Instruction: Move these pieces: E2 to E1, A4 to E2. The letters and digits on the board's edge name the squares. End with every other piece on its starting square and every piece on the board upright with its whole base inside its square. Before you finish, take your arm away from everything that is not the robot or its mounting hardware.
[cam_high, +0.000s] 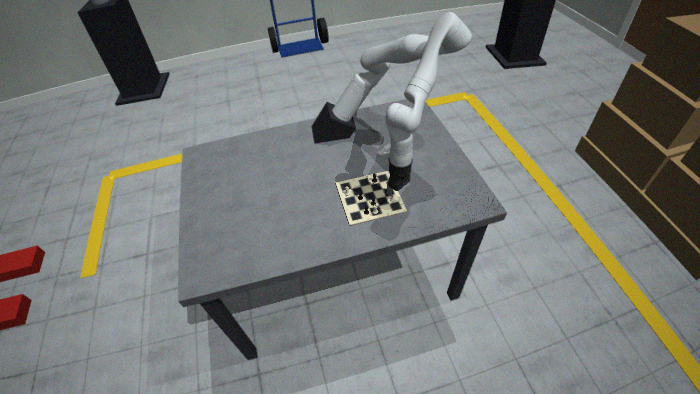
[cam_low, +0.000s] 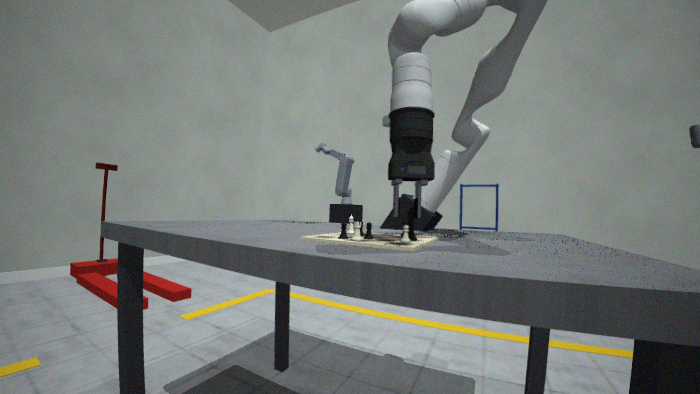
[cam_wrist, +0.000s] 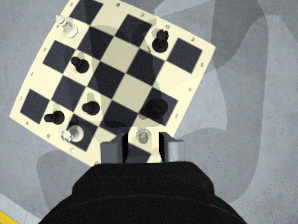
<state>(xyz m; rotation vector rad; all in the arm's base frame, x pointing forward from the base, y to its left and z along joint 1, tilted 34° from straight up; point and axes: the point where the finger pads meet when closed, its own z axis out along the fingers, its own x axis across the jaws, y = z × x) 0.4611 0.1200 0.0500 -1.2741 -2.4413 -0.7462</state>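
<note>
Right now the white pawn is 50 mm below my hand. Round my hand: tall black piece (40 mm behind, 30 mm below, 10 mm to the right); chessboard (80 mm to the right, 60 mm below, 30 mm behind).
</note>
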